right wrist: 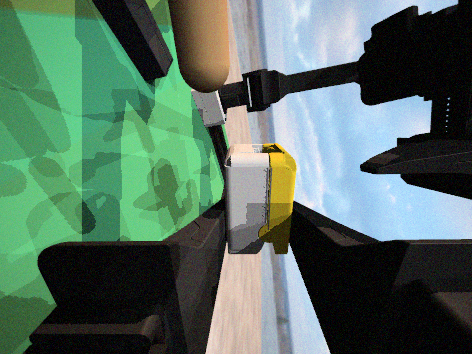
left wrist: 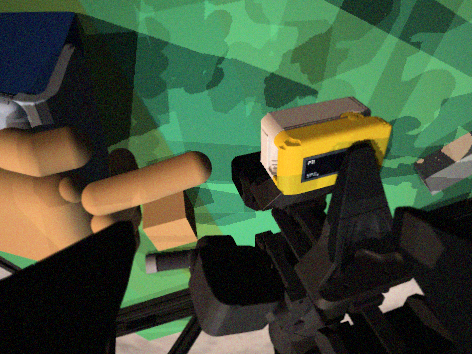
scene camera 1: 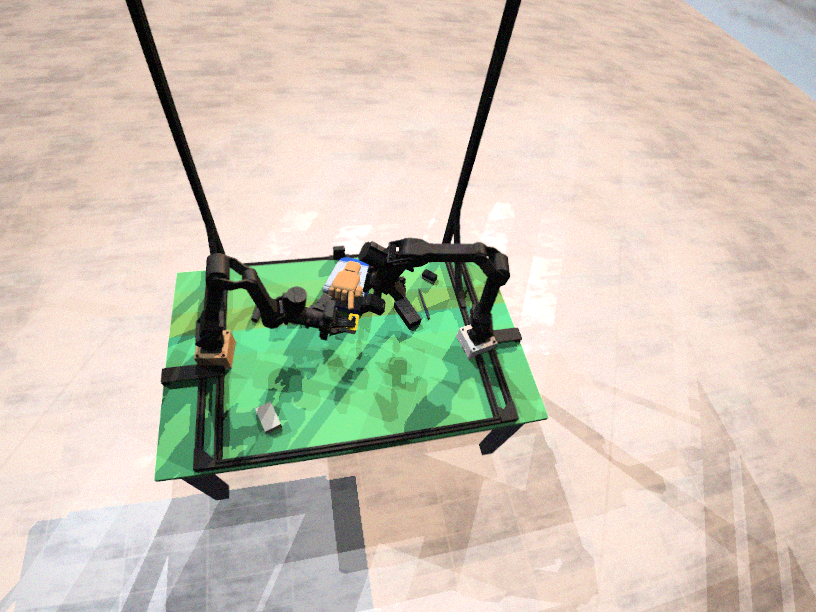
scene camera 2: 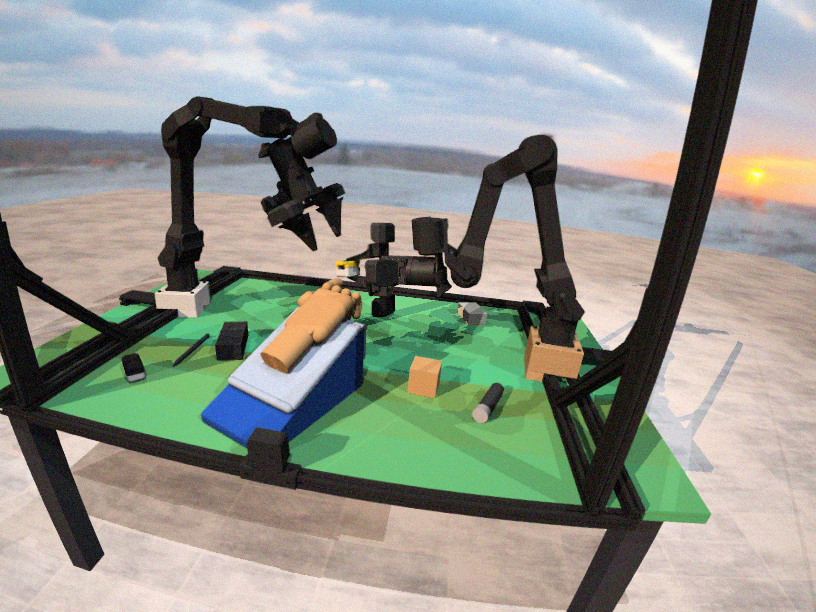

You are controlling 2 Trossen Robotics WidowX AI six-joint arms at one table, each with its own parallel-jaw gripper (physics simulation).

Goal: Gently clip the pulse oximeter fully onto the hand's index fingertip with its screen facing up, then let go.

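Places are measured from the left arm's base along level axes (x ahead, y down, z left), in metres.
Pixels of known places: left gripper, fingertip midpoint: (right wrist: 361,93) (left wrist: 264,227) (scene camera 1: 362,302) (scene camera 2: 327,243); right gripper, fingertip midpoint: (right wrist: 255,205) (left wrist: 339,127) (scene camera 1: 354,326) (scene camera 2: 347,267); left arm's base, link origin: (right wrist: 222,97) (scene camera 1: 478,335) (scene camera 2: 182,286); right arm's base, link origin: (scene camera 1: 212,343) (scene camera 2: 556,338).
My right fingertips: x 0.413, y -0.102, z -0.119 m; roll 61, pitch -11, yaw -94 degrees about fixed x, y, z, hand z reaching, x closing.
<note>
Ahead of a thing's pixels: the offset from my right fingertips to its top centre. "pt": to the spot under its first point.
The pulse oximeter {dx +0.003, dy -0.024, dz -0.011 m} (scene camera 1: 353,322) (scene camera 2: 346,268) (left wrist: 290,172) (right wrist: 250,195), yellow above and white-grey below, is held in the air with its screen up. My right gripper (right wrist: 255,205) is shut on it; a finger partly covers the screen in the left wrist view. The tan hand {pt dx -0.052, dy +0.021, dz -0.208 m} (scene camera 1: 348,276) (scene camera 2: 309,322) rests palm-side up on the wedge. Its extended index finger (left wrist: 150,182) (right wrist: 202,45) points toward the oximeter, with a gap between them. My left gripper (scene camera 2: 326,241) is open and empty above the hand's finger end. Its fingertips are hard to make out in scene camera 1.
A blue wedge {pt dx -0.013, dy +0.130, dz -0.280 m} (scene camera 2: 329,395) with a white pad carries the hand. A black box {dx -0.230, dy +0.125, dz -0.073 m} (scene camera 2: 232,339), a pen {dx -0.310, dy +0.151, dz -0.100 m} (scene camera 2: 191,349) and a small dark device {dx -0.381, dy +0.128, dz -0.201 m} (scene camera 2: 133,366) lie at its left. An orange cube {dx +0.152, dy +0.111, dz -0.205 m} (scene camera 2: 424,376), a cylinder {dx +0.258, dy +0.133, dz -0.265 m} (scene camera 2: 488,402) and a grey block {dx +0.323, dy +0.131, dz +0.136 m} (scene camera 1: 268,418) (scene camera 2: 472,312) are elsewhere.
</note>
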